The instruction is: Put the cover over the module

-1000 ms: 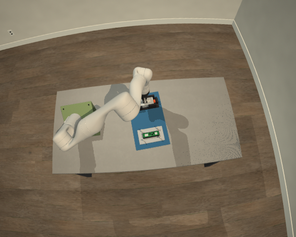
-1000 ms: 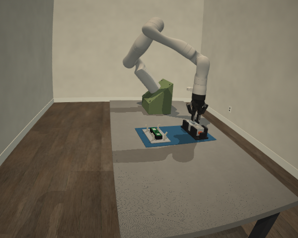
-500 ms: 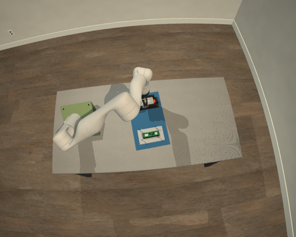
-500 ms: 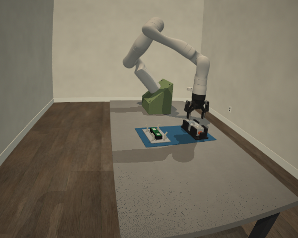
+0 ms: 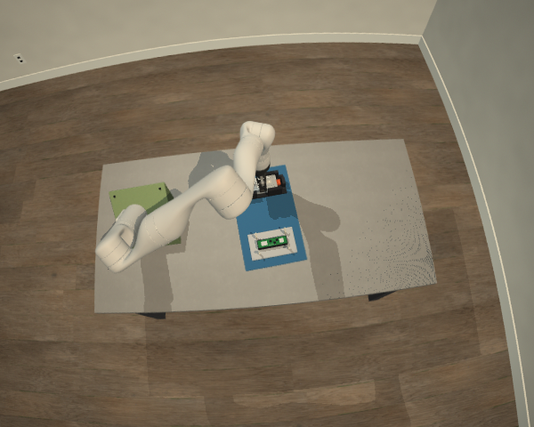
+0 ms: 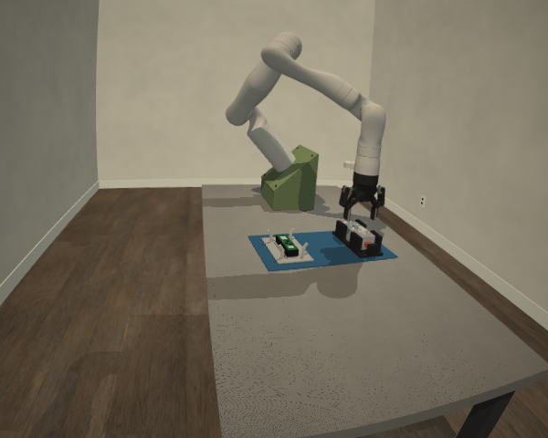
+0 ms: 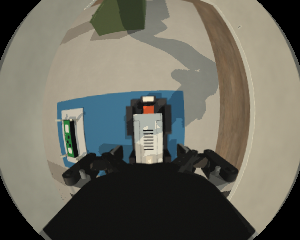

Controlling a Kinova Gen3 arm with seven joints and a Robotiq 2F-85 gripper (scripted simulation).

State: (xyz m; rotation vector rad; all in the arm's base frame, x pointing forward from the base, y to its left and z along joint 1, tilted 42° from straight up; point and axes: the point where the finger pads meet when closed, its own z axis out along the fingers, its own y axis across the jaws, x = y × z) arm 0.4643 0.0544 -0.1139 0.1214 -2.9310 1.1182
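The white cover lies 6 cm below my hand.
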